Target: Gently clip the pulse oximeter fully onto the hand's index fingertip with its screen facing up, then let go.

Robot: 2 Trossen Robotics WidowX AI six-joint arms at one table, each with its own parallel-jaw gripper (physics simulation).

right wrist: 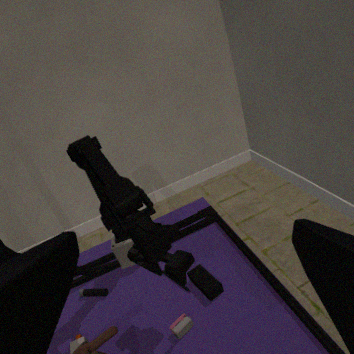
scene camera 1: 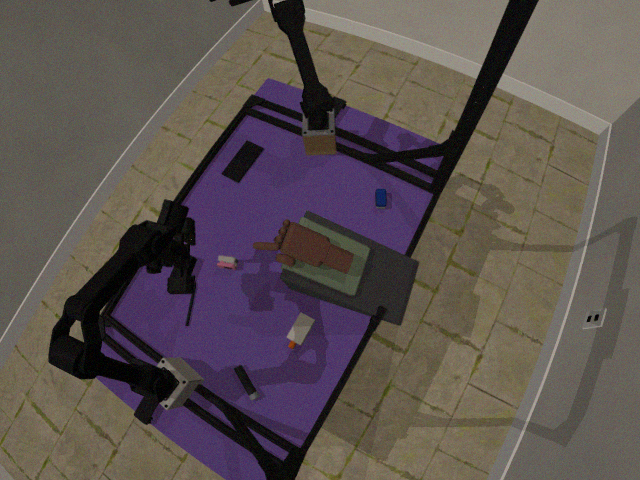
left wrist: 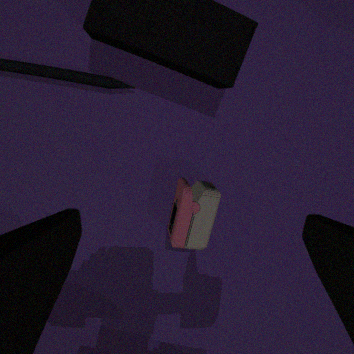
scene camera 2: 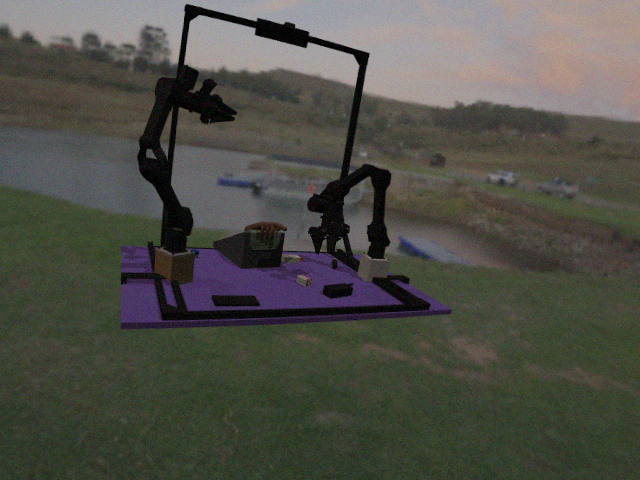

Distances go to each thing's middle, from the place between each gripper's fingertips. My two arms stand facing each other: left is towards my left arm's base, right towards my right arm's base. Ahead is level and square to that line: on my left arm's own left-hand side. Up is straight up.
Scene:
I see the pulse oximeter (left wrist: pixel 193 210) 4 cm behind my right hand, 37 cm to the left of it and 58 cm below it. The rest, counted from my right hand: dark grey block (scene camera 2: pixel 236 248): 38 cm behind, 23 cm to the left, 56 cm below.
Right now my left hand is 30 mm past the pulse oximeter, 50 mm to the left of it and 120 mm above it. The rest, counted from my left hand: dark grey block 380 mm behind, 180 mm to the right, 100 mm below.

